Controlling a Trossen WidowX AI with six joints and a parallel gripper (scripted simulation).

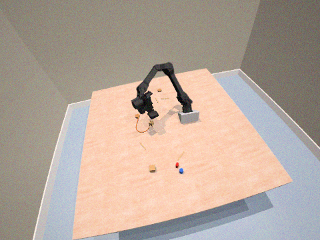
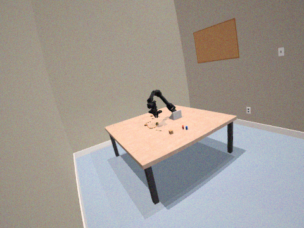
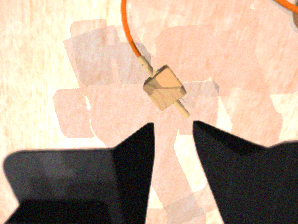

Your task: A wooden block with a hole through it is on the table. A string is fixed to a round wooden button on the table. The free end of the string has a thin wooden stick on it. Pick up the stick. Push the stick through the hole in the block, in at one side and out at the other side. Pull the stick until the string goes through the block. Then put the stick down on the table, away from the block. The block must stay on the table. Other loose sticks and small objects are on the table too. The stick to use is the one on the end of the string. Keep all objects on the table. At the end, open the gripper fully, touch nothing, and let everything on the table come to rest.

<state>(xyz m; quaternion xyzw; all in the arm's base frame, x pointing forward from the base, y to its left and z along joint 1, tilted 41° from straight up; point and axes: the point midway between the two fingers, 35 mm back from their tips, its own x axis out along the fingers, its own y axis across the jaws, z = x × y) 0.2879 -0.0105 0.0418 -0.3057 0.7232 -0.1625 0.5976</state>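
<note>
My gripper tip is 7 cm above the thin wooden stick, 2 cm to the right of it and 2 cm short of it. The rest, counted from my gripper tip: red object: 40 cm to the left, 8 cm behind, 7 cm below; blue object: 44 cm to the left, 9 cm behind, 7 cm below.
</note>
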